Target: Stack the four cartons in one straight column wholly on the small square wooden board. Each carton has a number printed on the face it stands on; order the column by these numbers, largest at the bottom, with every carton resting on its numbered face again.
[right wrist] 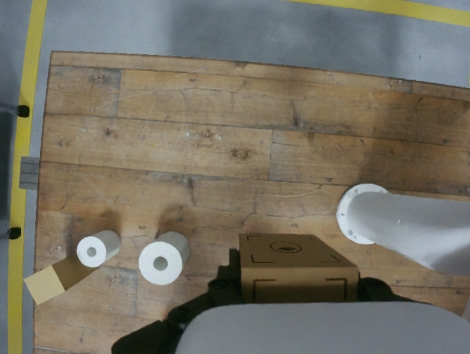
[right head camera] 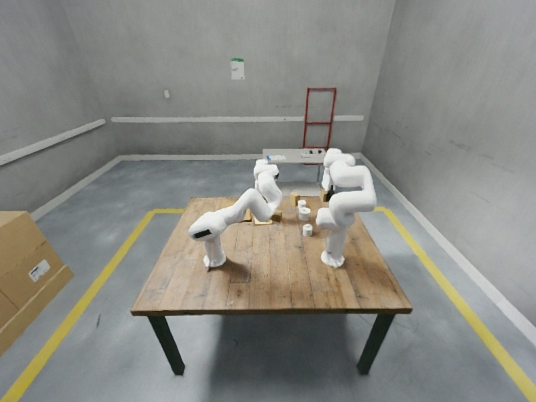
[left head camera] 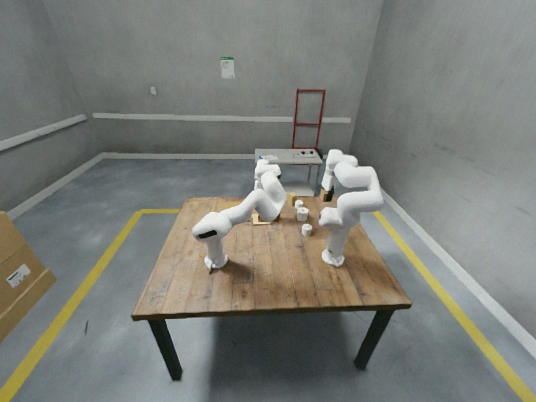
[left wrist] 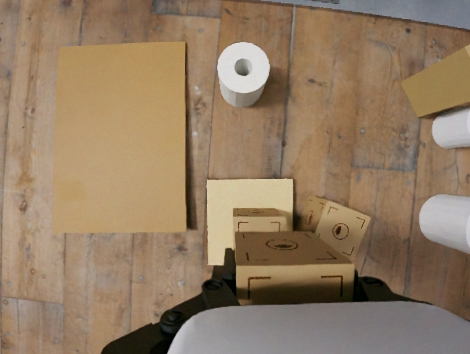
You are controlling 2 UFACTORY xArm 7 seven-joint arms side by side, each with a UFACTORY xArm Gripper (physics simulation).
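Places are measured from the left arm's base along level axes (x ahead, y left, z up), in millimetres.
Where they show: left gripper, fingertip midpoint: (left wrist: pixel 274 267); right gripper, fingertip midpoint: (right wrist: pixel 278 268) (right head camera: pixel 326 197) (left head camera: pixel 326 197); left arm's base at its link origin: (right head camera: pixel 215 259) (left head camera: pixel 216 260); right arm's base at its link origin: (right wrist: pixel 365 213) (right head camera: pixel 332 258) (left head camera: pixel 332 257).
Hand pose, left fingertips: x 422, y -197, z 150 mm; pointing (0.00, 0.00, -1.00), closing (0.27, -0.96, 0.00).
Things, the pixels of their top centre, and the offset from my left fingertips.
- brown carton at its top centre: (left wrist: pixel 295 322) dz +48, dx -5, dy -1 mm
- square wooden board at its top centre: (left wrist: pixel 250 222) (left head camera: pixel 261 218) (right head camera: pixel 262 218) dz -138, dx -1, dy +5 mm
- second carton at its top centre: (left wrist: pixel 259 242) dz -80, dx -8, dy -2 mm
- third carton at its top centre: (left wrist: pixel 340 231) (right head camera: pixel 277 212) dz -92, dx +26, dy -96 mm
- fourth carton at its top centre: (right wrist: pixel 299 325) (right head camera: pixel 327 191) (left head camera: pixel 327 191) dz +162, dx -55, dy -407 mm
- flat brown panel at its top centre: (left wrist: pixel 114 133) (left head camera: pixel 234 209) (right head camera: pixel 237 209) dz -129, dx +66, dy +216 mm
- white roll at its top centre: (left wrist: pixel 243 67) dz -97, dx +184, dy +69 mm
- plain tan block at its top centre: (right wrist: pixel 44 285) (right head camera: pixel 295 194) (left head camera: pixel 292 194) dz -60, dx +257, dy -200 mm
My left gripper (left wrist: pixel 274 267) is shut on a brown carton (left wrist: pixel 292 248) with a leaf mark and holds it above the table; the arm hides it in the head views. The square wooden board (left head camera: pixel 261 222) (right head camera: pixel 263 223) (left wrist: pixel 220 197) is pale. A second carton (left wrist: pixel 260 223) stands on it, partly hidden by the held one. A third carton (left wrist: pixel 343 227) (right head camera: pixel 276 216) sits turned at an angle just right of the board. My right gripper (right wrist: pixel 278 268) is shut on a fourth carton (right wrist: pixel 295 250) (right head camera: pixel 324 195), held high near the table's far right. The numbered faces do not show.
A flat brown panel (left wrist: pixel 120 140) lies left of the board. A white roll (left wrist: pixel 243 75) stands beyond the board. More white rolls (left head camera: pixel 302 214) (left head camera: pixel 306 230) (right wrist: pixel 160 265) and a plain tan block (left head camera: pixel 292 199) (right head camera: pixel 295 199) (right wrist: pixel 46 286) stand to the right.
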